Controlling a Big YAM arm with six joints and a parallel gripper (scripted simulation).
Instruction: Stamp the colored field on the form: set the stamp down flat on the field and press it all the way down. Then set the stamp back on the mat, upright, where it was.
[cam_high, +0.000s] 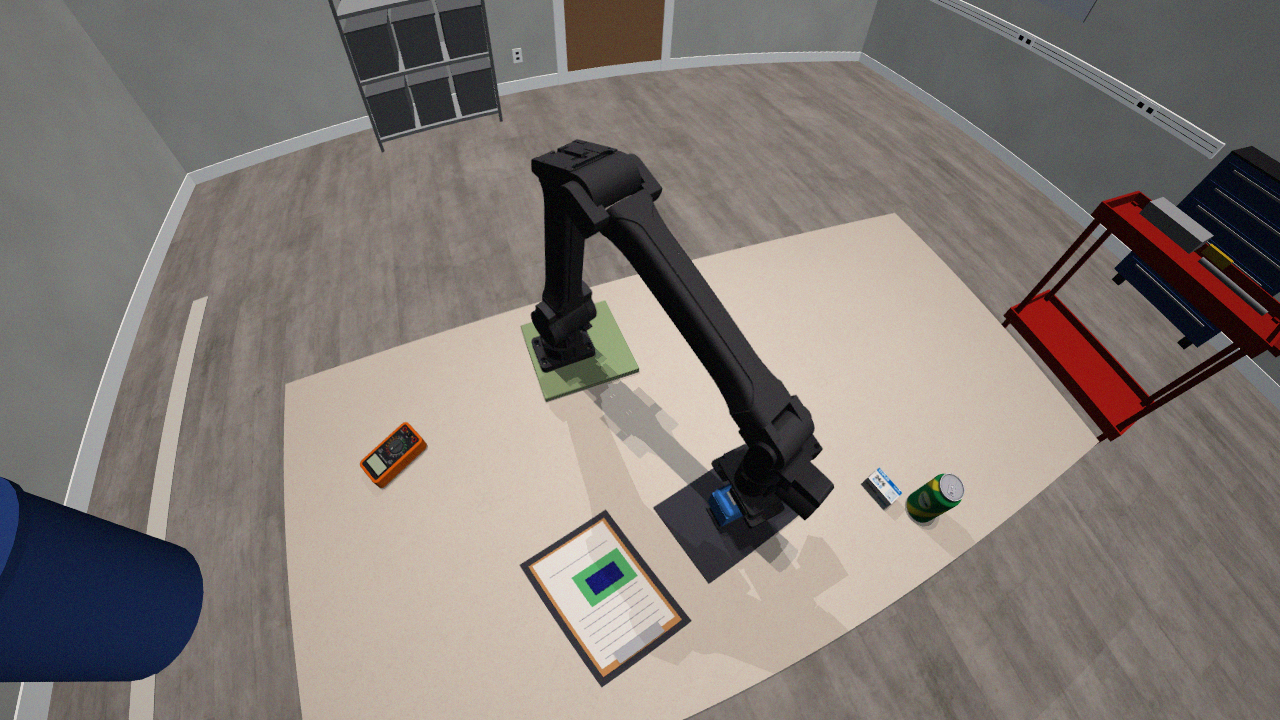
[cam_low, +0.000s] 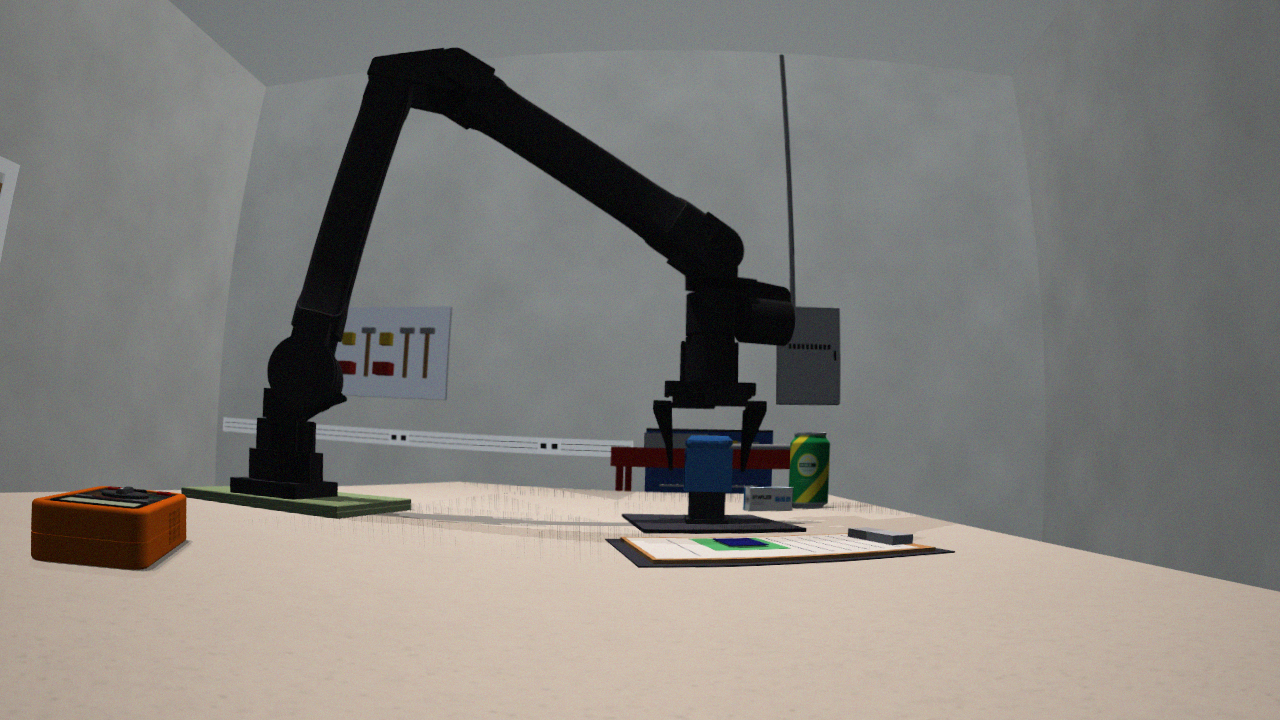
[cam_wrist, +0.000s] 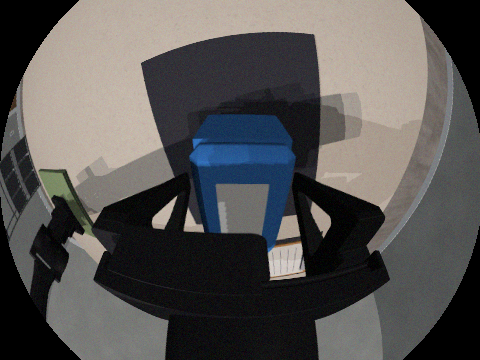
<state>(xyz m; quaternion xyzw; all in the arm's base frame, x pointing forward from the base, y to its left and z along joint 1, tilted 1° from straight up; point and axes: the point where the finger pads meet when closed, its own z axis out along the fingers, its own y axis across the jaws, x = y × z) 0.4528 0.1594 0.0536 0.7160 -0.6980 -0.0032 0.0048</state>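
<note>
My hand is 20 mm above the blue stamp. The rest, counted from my hand: dark mat: 70 mm below; clipboard: 60 mm ahead, 260 mm to the right, 70 mm below; stamp base: 50 mm below.
</note>
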